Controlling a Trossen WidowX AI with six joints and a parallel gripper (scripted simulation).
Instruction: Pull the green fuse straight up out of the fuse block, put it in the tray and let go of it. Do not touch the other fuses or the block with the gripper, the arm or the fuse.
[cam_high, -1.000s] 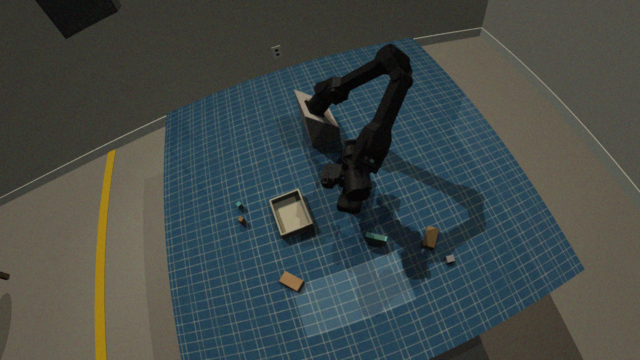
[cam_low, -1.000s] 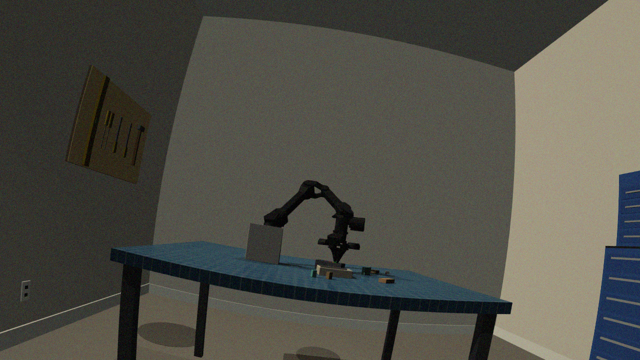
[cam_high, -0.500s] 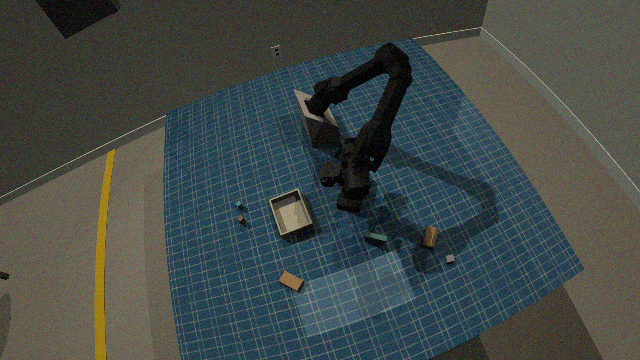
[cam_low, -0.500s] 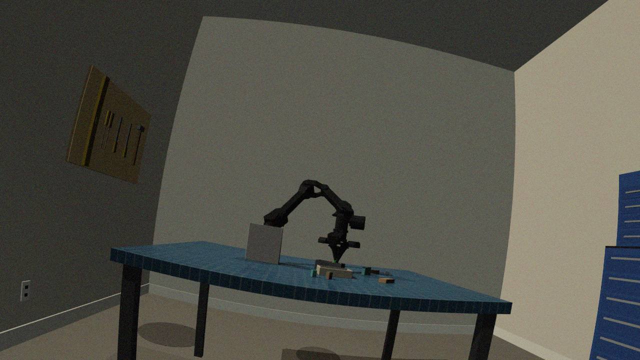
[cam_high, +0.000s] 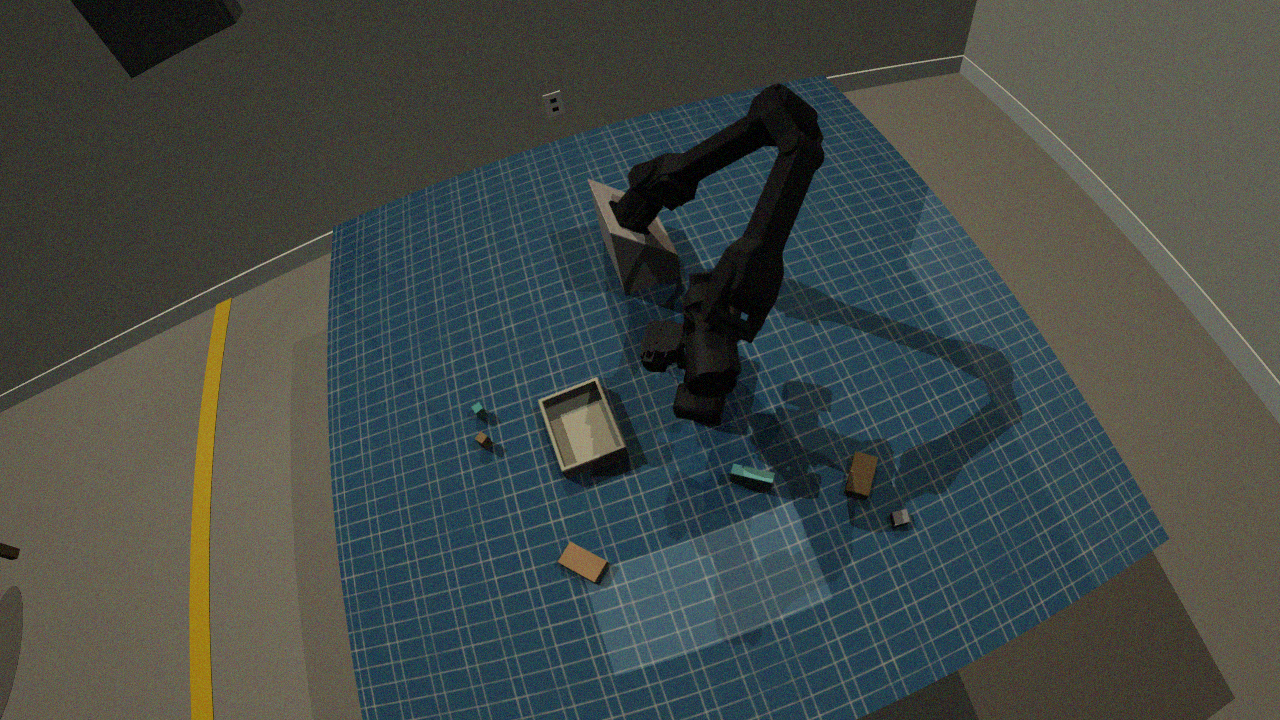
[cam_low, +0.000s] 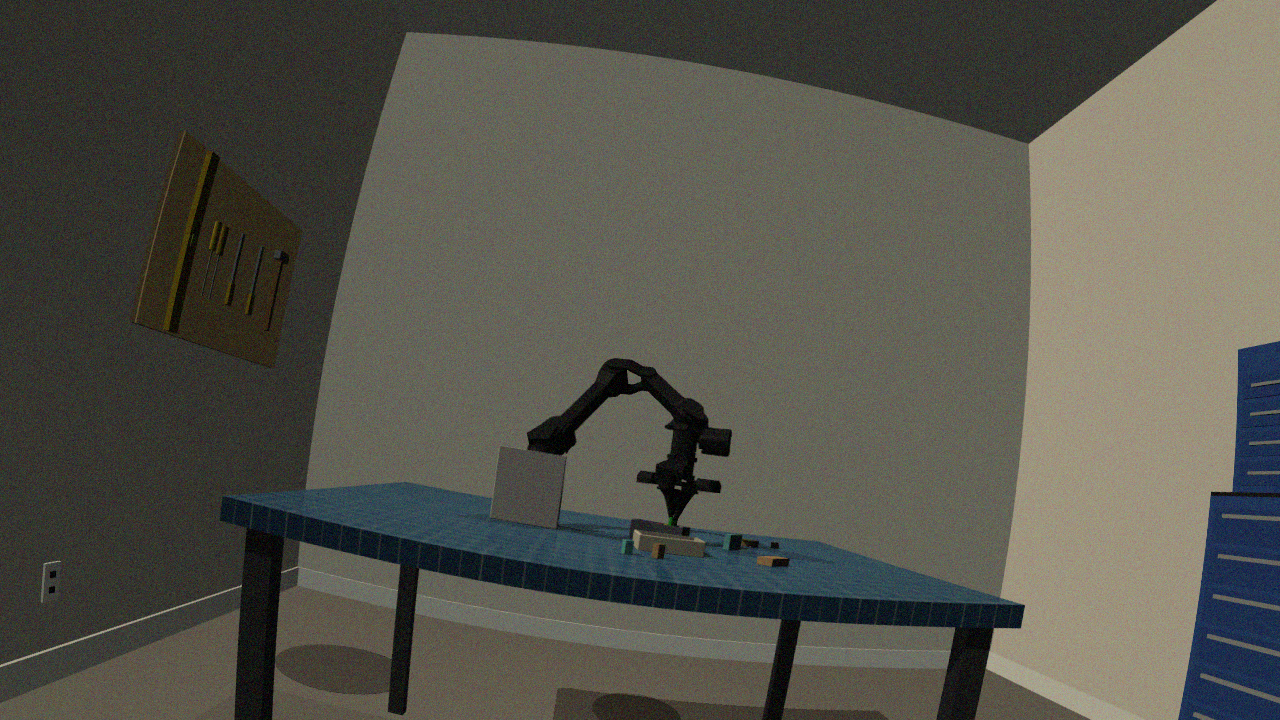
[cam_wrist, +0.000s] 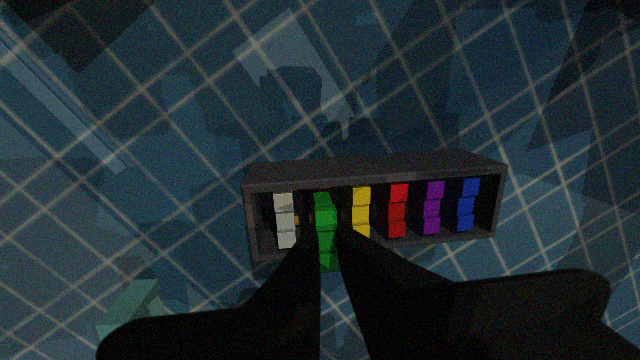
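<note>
Right now my gripper tip is 30 mm past the tray, 200 mm to the left of it and 50 mm above it. The rest, counted from my gripper tip: brown block: 180 mm ahead, 260 mm to the right, 50 mm below; then green fuse: 10 mm below; then teal block: 140 mm ahead, 10 mm to the left, 40 mm below.
</note>
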